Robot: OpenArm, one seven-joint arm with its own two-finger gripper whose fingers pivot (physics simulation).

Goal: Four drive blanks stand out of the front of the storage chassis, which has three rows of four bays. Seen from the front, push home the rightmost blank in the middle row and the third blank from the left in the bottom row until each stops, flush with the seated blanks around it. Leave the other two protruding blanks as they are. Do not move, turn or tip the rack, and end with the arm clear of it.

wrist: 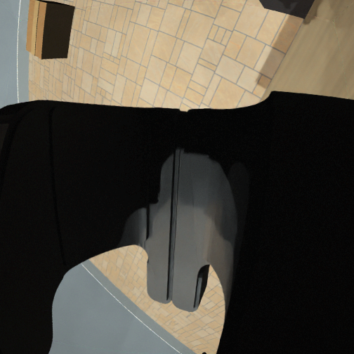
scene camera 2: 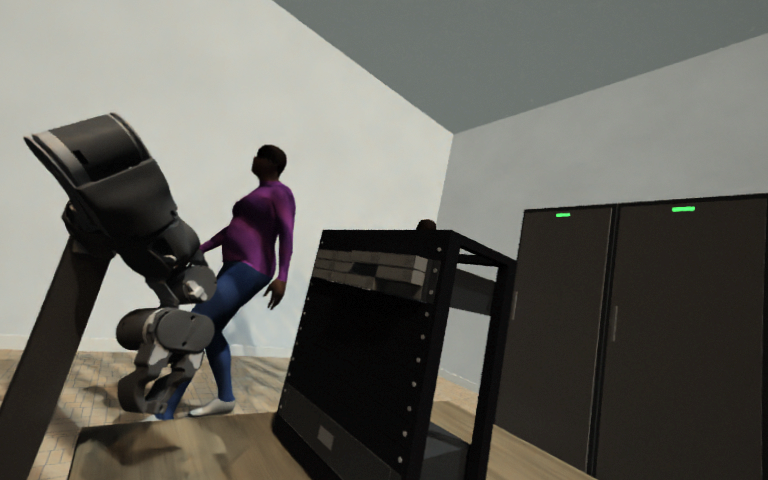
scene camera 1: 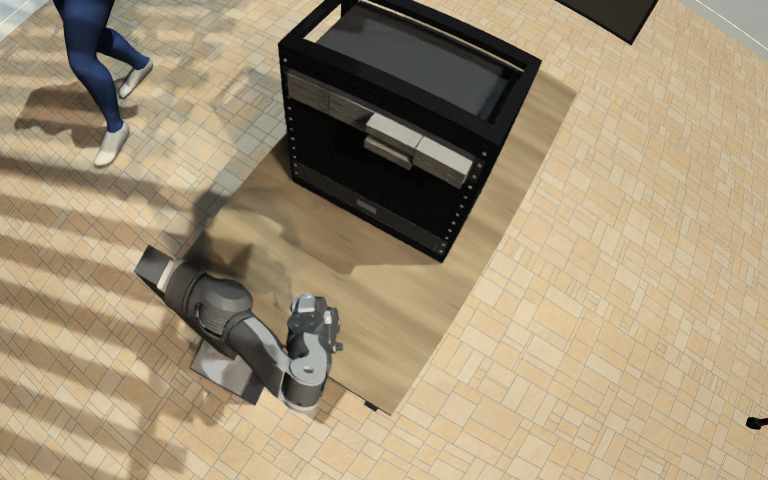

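Observation:
The black rack (scene camera 1: 370, 195) (scene camera 2: 362, 339) stands upright and holds the storage chassis near its top. Pale blanks stand out at the chassis's right side: a third-column blank (scene camera 1: 393, 131), a lower blank (scene camera 1: 387, 151) beneath it, and a right-end blank (scene camera 1: 444, 161). The right-end group (scene camera 2: 399, 274) also shows in scene camera 2, where rows are hard to separate. Darker blanks (scene camera 1: 308, 90) at the left sit further back. I cannot tell each blank's exact depth. My gripper (scene camera 2: 154, 404) (wrist: 189, 210) is shut and empty, fingers together and pointing down, well in front of the rack and apart from it.
The rack stands on a wooden surface (scene camera 1: 396, 305) (scene camera 2: 226, 447). My arm's base is at its near left. A person (scene camera 1: 90, 62) (scene camera 2: 257, 226) stands beyond the left side. Dark cabinets (scene camera 2: 566, 316) stand behind the rack. A small box (wrist: 56, 31) lies far off on the tiled floor.

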